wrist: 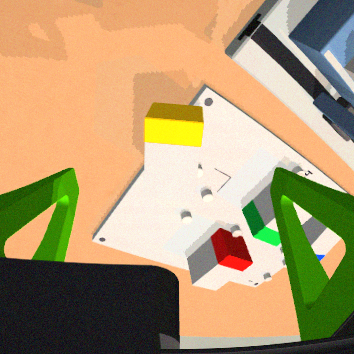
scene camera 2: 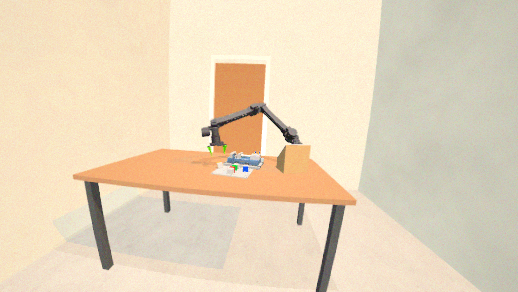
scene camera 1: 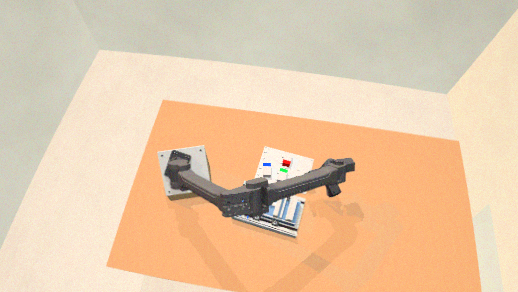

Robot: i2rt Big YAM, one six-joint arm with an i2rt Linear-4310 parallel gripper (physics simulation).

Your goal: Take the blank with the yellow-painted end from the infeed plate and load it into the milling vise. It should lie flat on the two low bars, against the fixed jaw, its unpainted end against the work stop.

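Observation:
The blank with the yellow-painted end (wrist: 174,131) shows in the wrist view near a corner of the white infeed plate (wrist: 135,215) (scene camera 1: 276,152), its yellow end toward the top and its pale body overlapping the plate's edge. I cannot tell whether it rests there or is tilted. A pale block (scene camera 2: 220,165) at the plate's left in scene camera 2 seems to be it. My gripper (wrist: 174,178) (scene camera 2: 217,151) is wide open and empty, above the blank, one green finger to each side. The milling vise (wrist: 320,40) (scene camera 1: 287,211) (scene camera 2: 245,160) stands beside the plate, partly under the arm in scene camera 1.
Blanks with a red end (wrist: 232,250) (scene camera 1: 286,163), a green end (wrist: 262,225) (scene camera 1: 283,170) and a blue end (scene camera 1: 267,164) (scene camera 2: 245,169) are on the plate among short pegs. A wooden block (scene camera 2: 295,159) stands by the arm's base.

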